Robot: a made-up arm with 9 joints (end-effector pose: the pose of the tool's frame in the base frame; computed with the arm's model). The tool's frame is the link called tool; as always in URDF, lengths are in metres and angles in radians. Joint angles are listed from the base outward.
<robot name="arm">
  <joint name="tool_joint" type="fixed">
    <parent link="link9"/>
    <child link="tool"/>
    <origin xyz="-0.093 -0.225 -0.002" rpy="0 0 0"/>
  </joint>
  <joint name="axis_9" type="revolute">
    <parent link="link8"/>
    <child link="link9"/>
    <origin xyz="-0.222 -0.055 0.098" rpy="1.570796 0 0"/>
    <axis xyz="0 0 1"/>
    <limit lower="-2.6" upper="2.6" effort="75" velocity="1.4"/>
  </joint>
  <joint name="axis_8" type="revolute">
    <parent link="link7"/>
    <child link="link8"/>
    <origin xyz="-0.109 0.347 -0.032" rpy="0 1.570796 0"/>
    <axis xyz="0 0 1"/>
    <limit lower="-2.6" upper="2.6" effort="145" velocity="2.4"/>
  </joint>
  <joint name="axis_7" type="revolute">
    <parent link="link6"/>
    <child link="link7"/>
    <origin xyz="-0.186 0.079 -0.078" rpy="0 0 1.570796"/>
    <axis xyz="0 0 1"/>
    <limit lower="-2.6" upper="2.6" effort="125" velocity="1.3"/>
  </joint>
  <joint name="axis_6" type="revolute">
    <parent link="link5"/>
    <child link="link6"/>
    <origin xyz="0.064 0.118 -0.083" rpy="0 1.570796 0"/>
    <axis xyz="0 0 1"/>
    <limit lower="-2.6" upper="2.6" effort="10" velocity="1.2"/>
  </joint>
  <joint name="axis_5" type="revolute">
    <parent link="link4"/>
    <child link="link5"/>
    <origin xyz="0.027 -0.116 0.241" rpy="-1.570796 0 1.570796"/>
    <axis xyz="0 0 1"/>
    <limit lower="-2.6" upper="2.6" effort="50" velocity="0.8"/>
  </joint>
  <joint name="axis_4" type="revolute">
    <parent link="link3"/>
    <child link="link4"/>
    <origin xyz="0.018 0.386 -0.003" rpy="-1.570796 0 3.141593"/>
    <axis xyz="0 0 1"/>
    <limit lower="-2.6" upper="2.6" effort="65" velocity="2.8"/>
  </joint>
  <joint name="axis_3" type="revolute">
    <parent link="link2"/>
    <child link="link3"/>
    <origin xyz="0.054 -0.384 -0.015" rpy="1.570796 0 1.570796"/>
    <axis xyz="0 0 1"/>
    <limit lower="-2.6" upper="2.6" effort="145" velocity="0.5"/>
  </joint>
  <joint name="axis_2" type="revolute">
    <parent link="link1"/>
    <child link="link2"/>
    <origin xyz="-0.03 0.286 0.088" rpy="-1.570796 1.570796 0"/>
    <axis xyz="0 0 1"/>
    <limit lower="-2.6" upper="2.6" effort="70" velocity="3.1"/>
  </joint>
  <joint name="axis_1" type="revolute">
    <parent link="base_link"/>
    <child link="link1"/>
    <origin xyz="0 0 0.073" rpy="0 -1.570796 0"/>
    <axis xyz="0 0 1"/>
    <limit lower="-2.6" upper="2.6" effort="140" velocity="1.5"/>
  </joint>
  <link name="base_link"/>
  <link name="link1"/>
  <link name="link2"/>
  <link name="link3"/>
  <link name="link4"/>
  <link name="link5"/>
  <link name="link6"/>
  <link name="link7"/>
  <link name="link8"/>
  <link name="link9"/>
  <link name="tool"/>
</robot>
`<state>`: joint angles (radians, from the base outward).
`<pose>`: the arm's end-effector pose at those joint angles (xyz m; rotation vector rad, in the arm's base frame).
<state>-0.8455 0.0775 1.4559 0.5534 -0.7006 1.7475 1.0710 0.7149 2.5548</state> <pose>0.1343 -0.3674 0.1894 0.6220 0.6043 1.3863</pose>
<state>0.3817 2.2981 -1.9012 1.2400 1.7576 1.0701 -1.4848 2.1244 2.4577</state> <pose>-0.1723 0.1861 -0.6505 2.6128 1.0714 0.3509</pose>
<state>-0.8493 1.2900 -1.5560 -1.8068 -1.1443 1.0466 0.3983 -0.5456 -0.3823</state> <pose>0.6241 -0.2707 0.0167 -0.1919 1.2653 2.0638</pose>
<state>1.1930 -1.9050 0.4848 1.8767 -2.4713 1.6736 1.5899 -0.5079 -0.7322</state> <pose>-0.3079 -0.6403 -0.2477 -0.7090 -0.5477 1.0391</pose>
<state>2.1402 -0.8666 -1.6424 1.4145 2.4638 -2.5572 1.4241 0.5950 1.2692</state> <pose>-0.4410 -0.0081 -0.5851 0.2451 -0.1226 -2.7746</pose>
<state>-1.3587 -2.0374 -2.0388 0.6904 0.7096 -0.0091 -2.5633 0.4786 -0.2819</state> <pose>-0.0092 -0.2837 0.1604 0.4697 -1.6874 -0.2302</pose>
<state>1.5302 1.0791 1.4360 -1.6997 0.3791 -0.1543 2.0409 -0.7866 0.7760</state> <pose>0.4873 -0.0889 -0.2764 0.3055 1.3476 1.5061</pose>
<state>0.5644 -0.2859 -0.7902 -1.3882 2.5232 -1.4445 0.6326 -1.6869 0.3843</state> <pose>-0.4289 -0.1945 0.3534 2.1527 0.6732 0.1697</pose>
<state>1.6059 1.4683 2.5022 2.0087 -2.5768 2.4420 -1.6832 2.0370 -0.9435</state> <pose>0.6755 0.2061 -0.0332 1.4431 -0.0961 1.9356</pose>
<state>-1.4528 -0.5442 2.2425 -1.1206 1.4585 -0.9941 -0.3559 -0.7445 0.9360</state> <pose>-0.5013 -0.8975 0.8931 -3.0950 -0.3143 0.2460</pose>
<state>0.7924 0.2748 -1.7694 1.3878 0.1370 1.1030 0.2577 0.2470 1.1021</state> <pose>0.0376 0.6179 0.1615 2.5681 0.0853 -0.5835</pose>
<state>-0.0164 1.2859 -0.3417 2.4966 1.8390 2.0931 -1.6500 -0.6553 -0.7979</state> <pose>0.3331 0.8745 -0.2552 0.7007 -0.8073 -2.2839</pose>
